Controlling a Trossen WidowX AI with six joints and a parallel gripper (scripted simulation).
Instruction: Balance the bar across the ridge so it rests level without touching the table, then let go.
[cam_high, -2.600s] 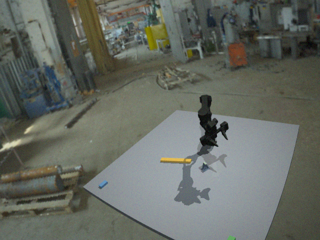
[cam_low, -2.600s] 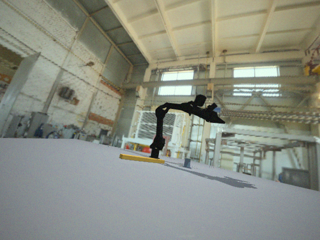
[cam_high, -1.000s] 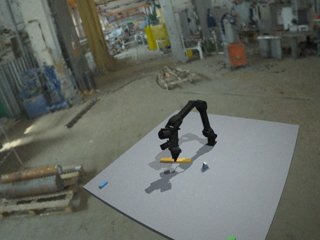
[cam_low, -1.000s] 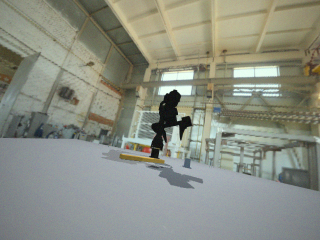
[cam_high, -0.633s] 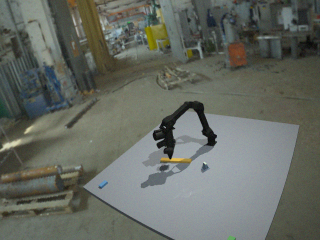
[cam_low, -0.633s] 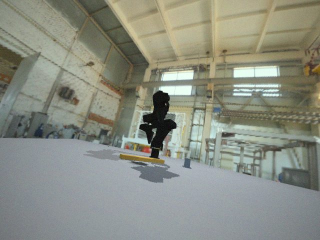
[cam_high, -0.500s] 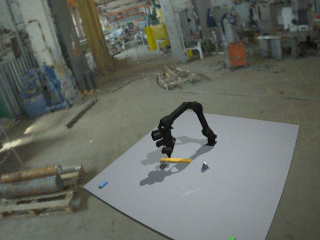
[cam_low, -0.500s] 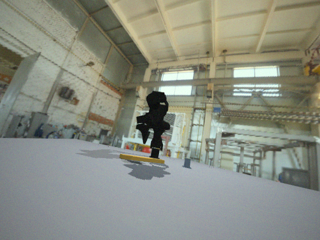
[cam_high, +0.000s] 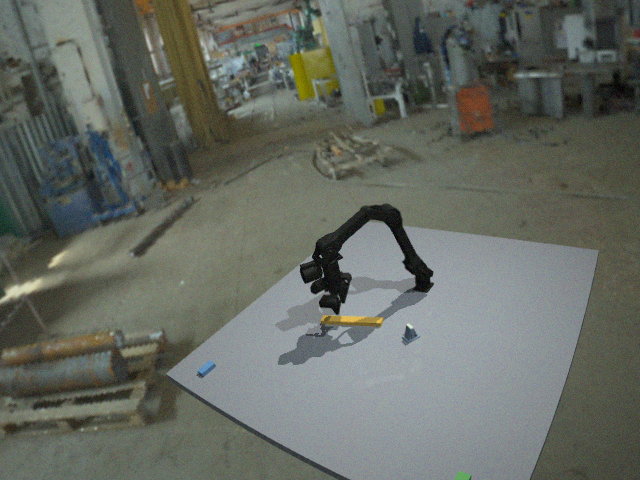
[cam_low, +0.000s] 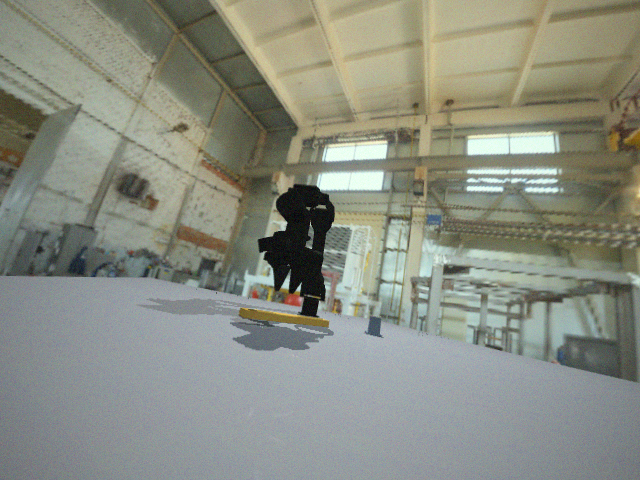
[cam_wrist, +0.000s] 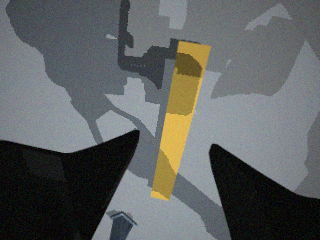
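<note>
Now: the bar 6 cm below my gripper tip, 3 cm to the left of it and 1 cm behind it. Round my gripper tip: green cube: 68 cm to the left, 44 cm ahead, 5 cm below; small blue block: 44 cm ahead, 32 cm to the right, 6 cm below; blue-grey ridge: 28 cm to the left, 4 cm below, 2 cm behind.
</note>
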